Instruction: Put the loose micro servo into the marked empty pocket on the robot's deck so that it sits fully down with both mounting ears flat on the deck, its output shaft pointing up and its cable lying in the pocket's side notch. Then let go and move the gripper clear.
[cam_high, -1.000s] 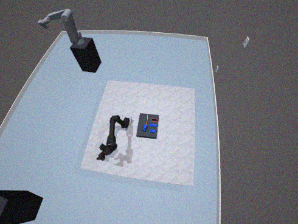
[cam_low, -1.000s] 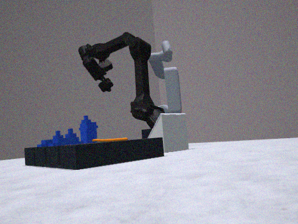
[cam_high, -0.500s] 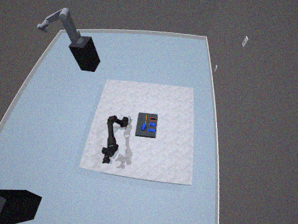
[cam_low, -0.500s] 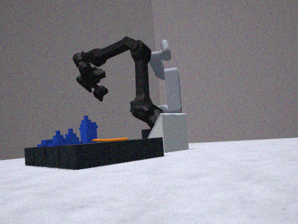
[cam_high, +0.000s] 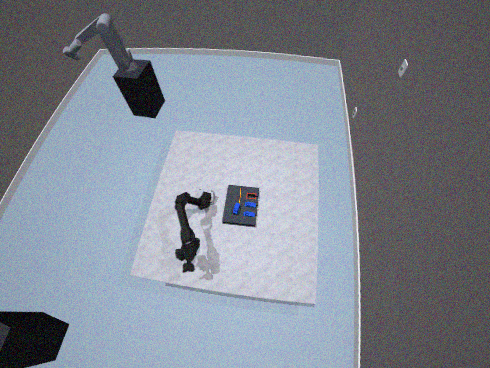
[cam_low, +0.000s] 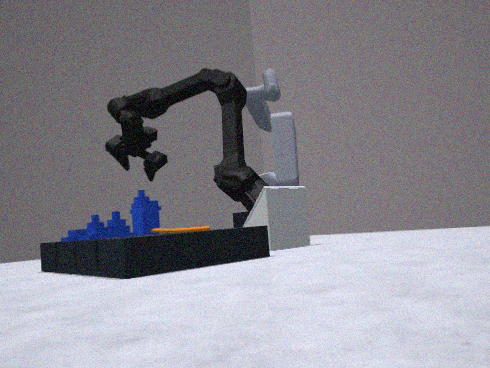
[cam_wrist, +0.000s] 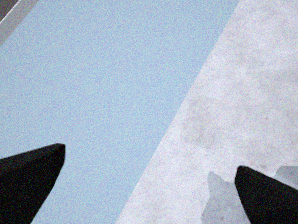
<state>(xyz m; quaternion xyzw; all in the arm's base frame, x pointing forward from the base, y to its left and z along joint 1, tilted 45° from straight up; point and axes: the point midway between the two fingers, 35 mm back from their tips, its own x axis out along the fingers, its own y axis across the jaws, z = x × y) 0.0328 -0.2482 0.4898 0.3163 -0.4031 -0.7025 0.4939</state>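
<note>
Right now my gripper tip is 190 mm short of the robot deck, 550 mm to the right of it and 200 mm above it.
</note>
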